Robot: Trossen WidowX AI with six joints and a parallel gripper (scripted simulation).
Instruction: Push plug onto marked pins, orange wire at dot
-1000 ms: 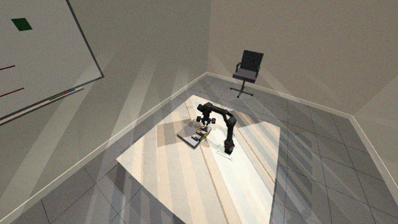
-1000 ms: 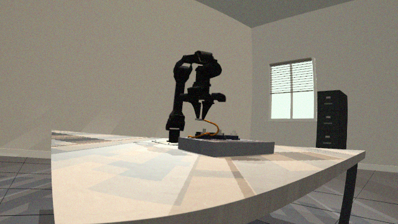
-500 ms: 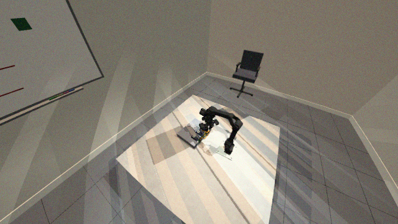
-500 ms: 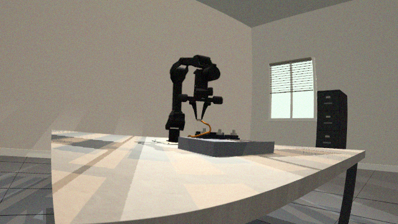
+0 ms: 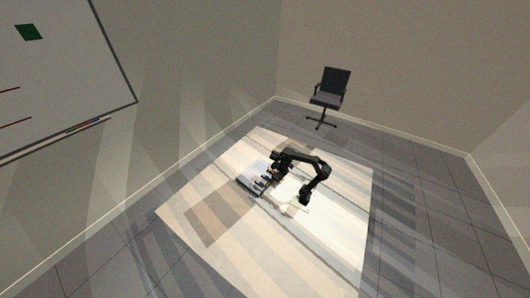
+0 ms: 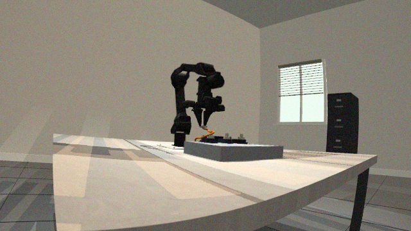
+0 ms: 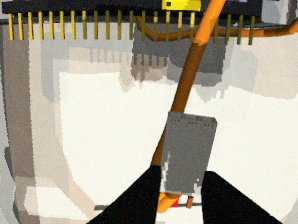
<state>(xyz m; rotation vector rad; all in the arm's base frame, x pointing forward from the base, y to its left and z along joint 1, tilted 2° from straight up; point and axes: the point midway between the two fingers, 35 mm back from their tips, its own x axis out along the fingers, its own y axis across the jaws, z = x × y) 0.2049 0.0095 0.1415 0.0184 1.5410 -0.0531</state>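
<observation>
Right now the yellow band is 7 cm ahead of my gripper tip and 4 cm below it. From my gripper tip the other things lie so: grey holder: 23 cm ahead, 9 cm below, 4 cm to the left; then dark servo: 12 cm ahead, 6 cm below, 3 cm to the left.
</observation>
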